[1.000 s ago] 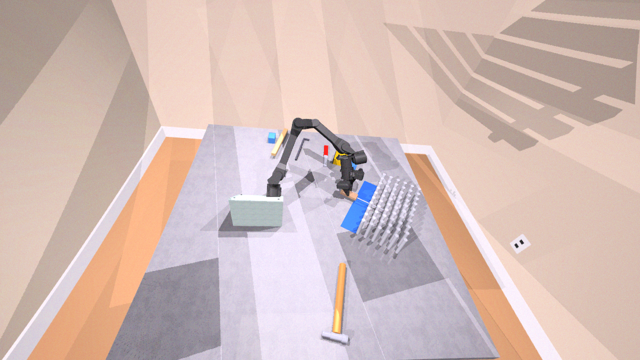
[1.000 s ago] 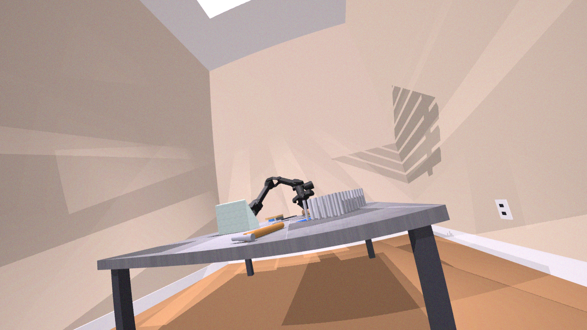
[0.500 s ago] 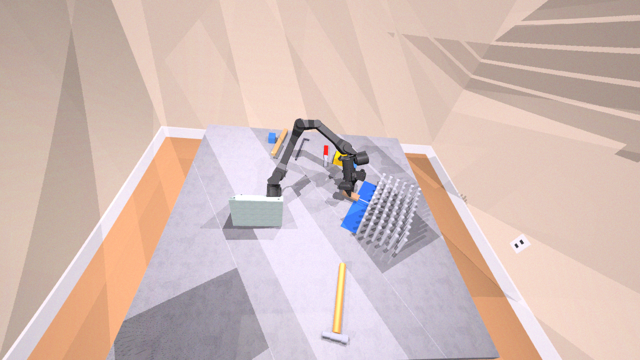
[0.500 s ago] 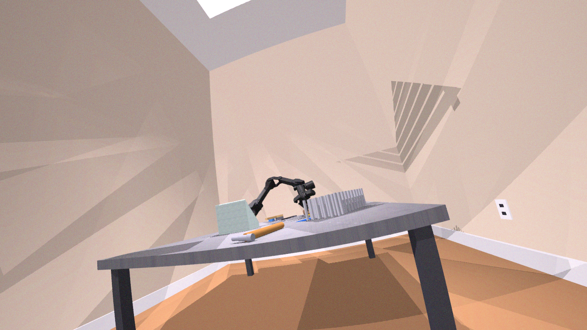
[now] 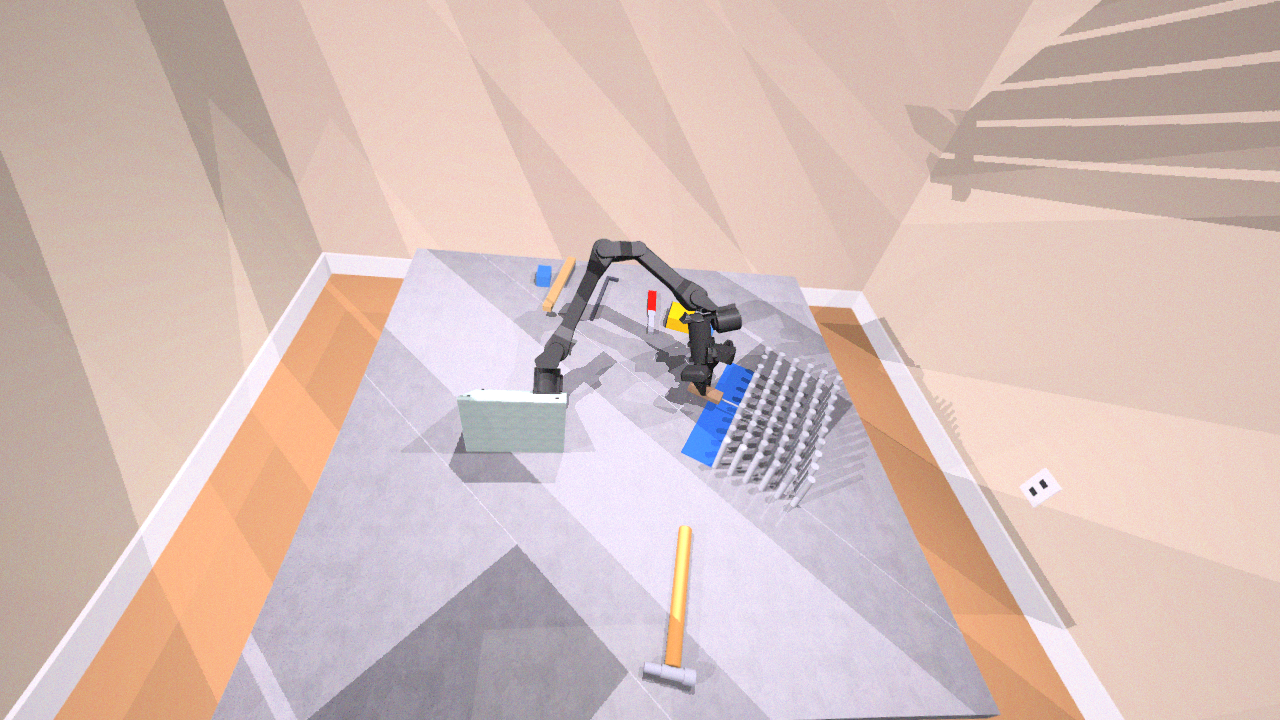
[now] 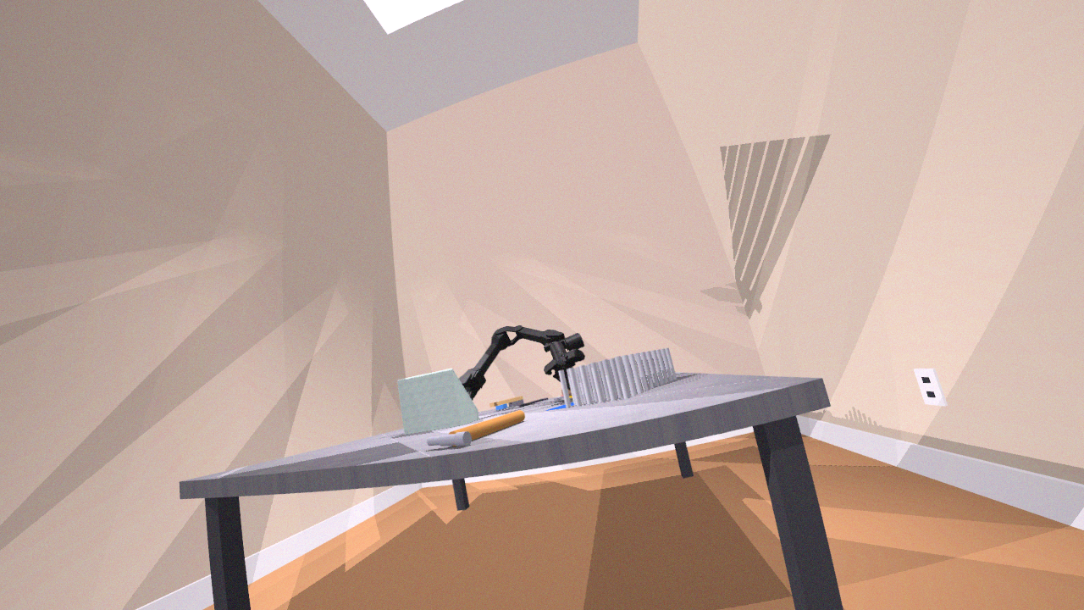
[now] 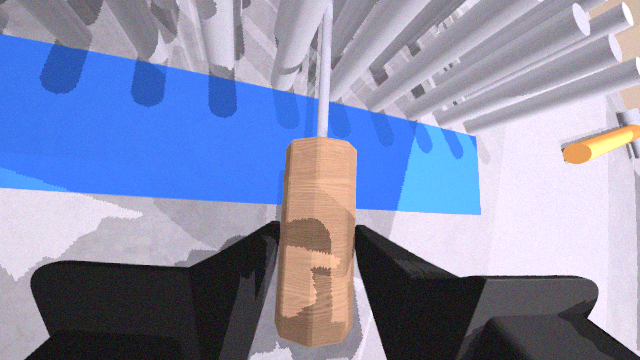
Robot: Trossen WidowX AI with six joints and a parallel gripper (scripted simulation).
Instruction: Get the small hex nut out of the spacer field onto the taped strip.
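The blue taped strip lies 4 cm below my gripper tip, 4 cm ahead of it and 3 cm to the right of it. Round my gripper tip: yellow block (31 cm to the left, 2 cm below, 1 cm behind); then red-handled tool (35 cm to the left, 10 cm behind, 3 cm below); then hook tool (9 cm ahead, 6 cm to the right, 1 cm below).
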